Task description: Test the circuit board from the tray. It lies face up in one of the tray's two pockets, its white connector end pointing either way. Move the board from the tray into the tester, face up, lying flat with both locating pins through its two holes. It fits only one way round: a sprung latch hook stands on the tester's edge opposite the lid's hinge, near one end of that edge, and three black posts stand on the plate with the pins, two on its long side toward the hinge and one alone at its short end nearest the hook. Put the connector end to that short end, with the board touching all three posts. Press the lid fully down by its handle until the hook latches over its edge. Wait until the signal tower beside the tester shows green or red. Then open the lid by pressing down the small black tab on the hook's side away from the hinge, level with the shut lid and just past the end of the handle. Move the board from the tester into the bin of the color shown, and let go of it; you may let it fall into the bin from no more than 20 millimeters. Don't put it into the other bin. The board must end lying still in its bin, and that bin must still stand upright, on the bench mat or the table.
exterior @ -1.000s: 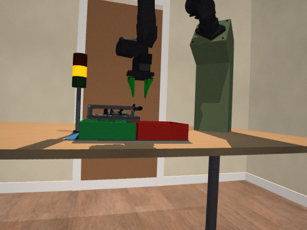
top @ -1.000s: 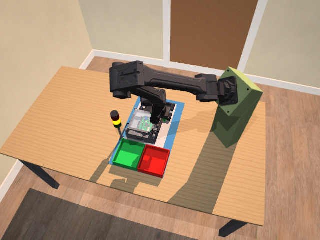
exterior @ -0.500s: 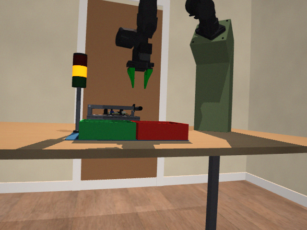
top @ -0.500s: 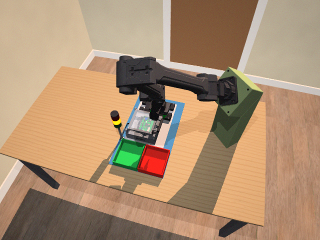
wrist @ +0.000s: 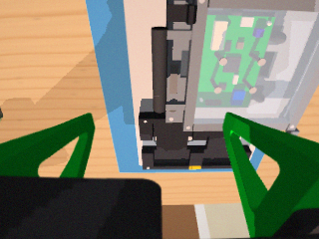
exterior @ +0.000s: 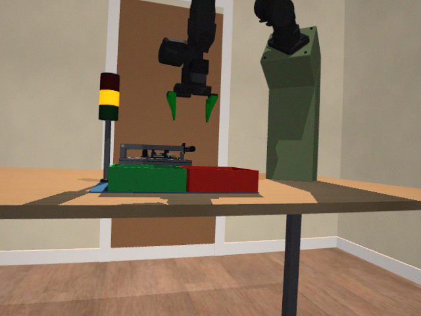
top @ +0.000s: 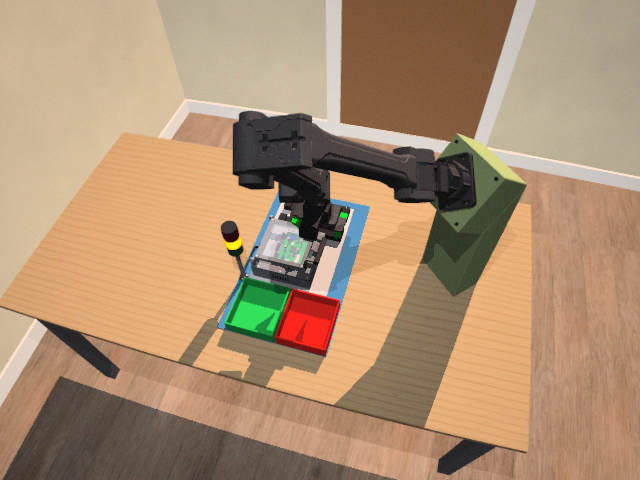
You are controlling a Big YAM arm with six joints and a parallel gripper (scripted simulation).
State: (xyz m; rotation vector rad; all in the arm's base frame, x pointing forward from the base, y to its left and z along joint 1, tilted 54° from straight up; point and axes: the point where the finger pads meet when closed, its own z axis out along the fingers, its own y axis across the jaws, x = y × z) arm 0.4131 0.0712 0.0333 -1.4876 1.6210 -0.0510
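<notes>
Now: hand 9 cm above the latch hook, 6 cm to the right of it and 1 cm short of it. The rest, counted from my hand: tester plate (11 cm below, 9 cm ahead, 2 cm to the left); green circuit board (11 cm below, 8 cm ahead, 2 cm to the left); tester lid (9 cm below, 9 cm ahead, 2 cm to the left).
</notes>
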